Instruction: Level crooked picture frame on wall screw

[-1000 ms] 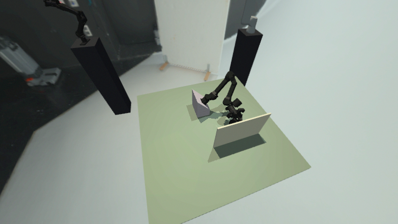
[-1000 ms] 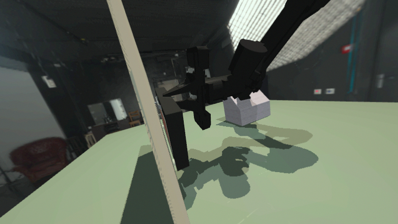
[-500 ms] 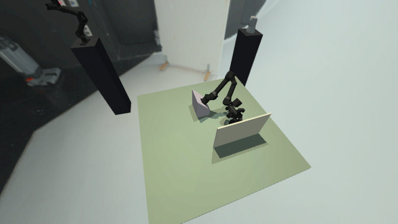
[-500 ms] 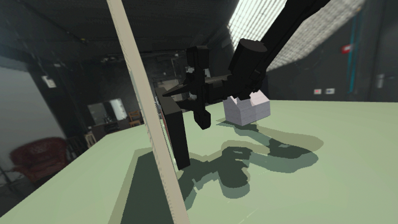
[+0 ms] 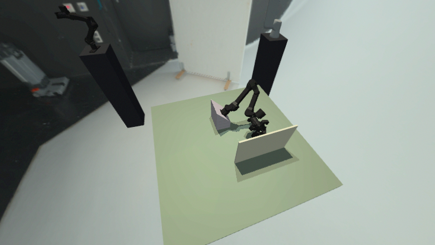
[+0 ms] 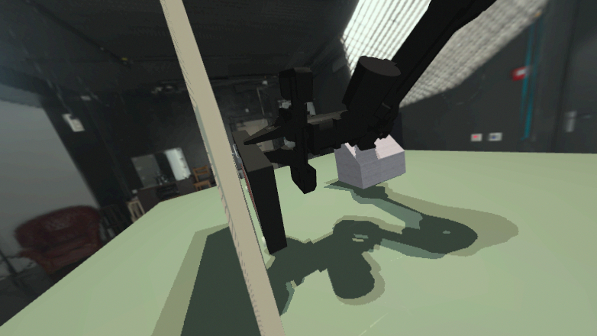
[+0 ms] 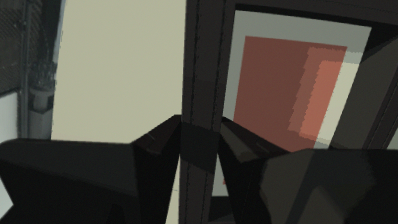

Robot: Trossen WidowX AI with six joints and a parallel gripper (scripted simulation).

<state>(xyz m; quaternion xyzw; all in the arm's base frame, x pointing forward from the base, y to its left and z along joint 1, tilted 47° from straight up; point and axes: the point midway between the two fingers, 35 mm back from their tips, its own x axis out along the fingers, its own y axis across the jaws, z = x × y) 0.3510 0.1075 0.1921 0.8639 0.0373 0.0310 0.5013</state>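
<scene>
The picture frame is 5 cm below my gripper tip, 1 cm to the right of it and 1 cm ahead of it. From my gripper tip the other things lie so: wall panel 6 cm below, 2 cm ahead.
</scene>
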